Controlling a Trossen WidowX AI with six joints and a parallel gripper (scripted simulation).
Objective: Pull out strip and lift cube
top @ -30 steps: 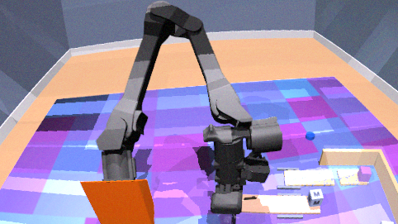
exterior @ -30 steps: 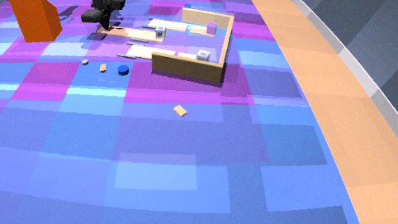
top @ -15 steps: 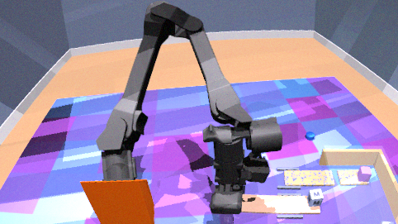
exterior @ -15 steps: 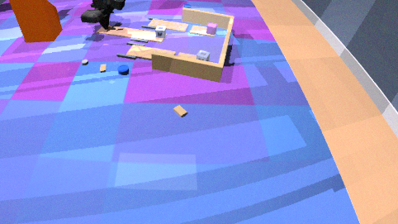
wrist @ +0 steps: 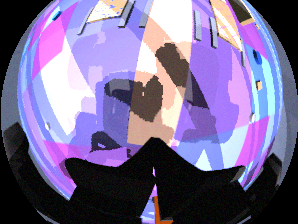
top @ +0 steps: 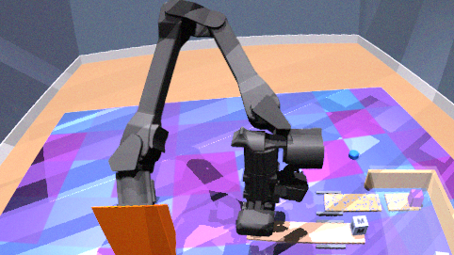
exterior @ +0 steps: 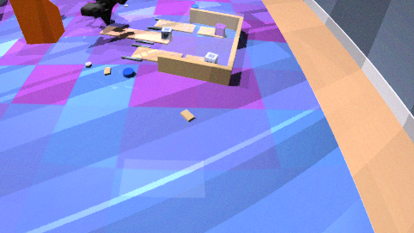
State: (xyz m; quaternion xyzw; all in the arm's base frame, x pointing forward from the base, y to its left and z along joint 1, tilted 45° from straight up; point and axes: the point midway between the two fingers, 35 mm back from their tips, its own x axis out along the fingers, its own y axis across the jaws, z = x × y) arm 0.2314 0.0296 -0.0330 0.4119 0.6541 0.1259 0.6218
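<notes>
Now: gripper tip 90 mm short of the tan strip, 40 mm to the left of it and 30 mm above it.
</notes>
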